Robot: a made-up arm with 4 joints.
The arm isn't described. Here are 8 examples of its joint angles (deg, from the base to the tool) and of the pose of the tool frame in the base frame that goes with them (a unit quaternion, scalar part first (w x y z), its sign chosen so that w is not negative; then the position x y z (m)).
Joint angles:
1: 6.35 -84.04 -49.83 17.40
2: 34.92 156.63 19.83 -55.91
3: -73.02 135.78 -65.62 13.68
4: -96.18 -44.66 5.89 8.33
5: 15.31 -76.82 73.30 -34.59
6: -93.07 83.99 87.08 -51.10
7: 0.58 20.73 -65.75 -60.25
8: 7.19 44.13 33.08 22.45
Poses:
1: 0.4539 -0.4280 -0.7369 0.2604 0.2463 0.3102 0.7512
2: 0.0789 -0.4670 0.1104 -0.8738 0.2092 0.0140 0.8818
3: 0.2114 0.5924 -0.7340 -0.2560 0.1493 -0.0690 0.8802
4: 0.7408 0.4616 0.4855 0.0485 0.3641 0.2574 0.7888
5: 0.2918 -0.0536 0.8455 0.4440 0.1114 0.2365 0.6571
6: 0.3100 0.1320 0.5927 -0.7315 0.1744 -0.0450 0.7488
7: 0.3640 0.6441 0.6030 -0.2984 0.2779 0.1043 0.5498
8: 0.3550 -0.1083 0.3974 -0.8392 0.1422 -0.0429 0.6122
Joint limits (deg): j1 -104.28..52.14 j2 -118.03..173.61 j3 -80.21..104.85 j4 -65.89..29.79
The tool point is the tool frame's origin. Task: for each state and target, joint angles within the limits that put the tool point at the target. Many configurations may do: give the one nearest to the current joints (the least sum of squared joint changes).
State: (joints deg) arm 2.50 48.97 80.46 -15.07
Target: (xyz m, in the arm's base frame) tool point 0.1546 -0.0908 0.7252
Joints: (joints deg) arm 25.11 57.18 94.03 15.76
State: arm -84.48 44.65 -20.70 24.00
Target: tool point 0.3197 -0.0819 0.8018
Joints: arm -104.28 71.61 7.66 18.33
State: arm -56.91 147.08 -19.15 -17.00
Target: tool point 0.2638 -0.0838 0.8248
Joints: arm -22.34 127.14 -59.54 -37.39
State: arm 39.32 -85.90 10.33 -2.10
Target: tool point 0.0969 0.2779 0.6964
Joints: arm 36.86 -61.40 16.55 3.46
